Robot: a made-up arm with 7 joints.
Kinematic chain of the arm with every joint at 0, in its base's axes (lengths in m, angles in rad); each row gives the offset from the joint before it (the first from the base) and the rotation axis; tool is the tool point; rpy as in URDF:
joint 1: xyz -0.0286 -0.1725 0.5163 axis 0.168 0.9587 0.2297
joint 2: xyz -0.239 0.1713 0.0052 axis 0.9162 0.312 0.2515
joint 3: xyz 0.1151 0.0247 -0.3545 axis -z
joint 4: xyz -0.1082 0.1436 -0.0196 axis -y
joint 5: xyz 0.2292 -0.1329 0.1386 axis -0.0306 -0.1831 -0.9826
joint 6: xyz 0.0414 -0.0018 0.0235 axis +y
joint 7: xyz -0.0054 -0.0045 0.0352 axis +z
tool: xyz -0.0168 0.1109 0.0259 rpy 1.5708 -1.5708 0
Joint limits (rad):
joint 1: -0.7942..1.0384
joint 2: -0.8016..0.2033
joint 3: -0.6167..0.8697
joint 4: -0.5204..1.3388
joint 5: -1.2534..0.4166
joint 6: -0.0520..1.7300
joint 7: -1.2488..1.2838
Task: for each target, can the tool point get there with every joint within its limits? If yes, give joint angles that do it. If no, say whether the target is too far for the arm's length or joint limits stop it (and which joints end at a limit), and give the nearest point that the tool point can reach.
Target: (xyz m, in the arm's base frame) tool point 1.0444 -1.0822 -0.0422
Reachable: no: too far | nearest point 0.2915 -0.3321 0.2799 | short by 1.111 m
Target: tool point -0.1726 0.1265 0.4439
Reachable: yes | joints 0.4861 -0.3733 -0.1795 0.5081 -0.7540 0.8135 -0.8836
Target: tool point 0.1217 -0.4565 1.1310
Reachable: no: joint limits stop it (at a limit: joint 1, joint 3, joint 4, joint 5, joint 6, joint 7) | nearest point -0.1683 -0.2216 0.8990 | short by 0.439 m
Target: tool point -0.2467 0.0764 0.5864
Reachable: yes | joints 0.6173 -0.4682 -0.4841 0.5544 -0.7337 1.4329 0.4934
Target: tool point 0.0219 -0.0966 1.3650
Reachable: no: joint limits stop it (at a limit: joint 1, joint 2, joint 4, joint 6, joint 7) | nearest point -0.2159 -0.0186 0.9430 | short by 0.491 m
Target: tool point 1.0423 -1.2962 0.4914
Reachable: no: too far | nearest point 0.2622 -0.3873 0.4459 | short by 1.199 m
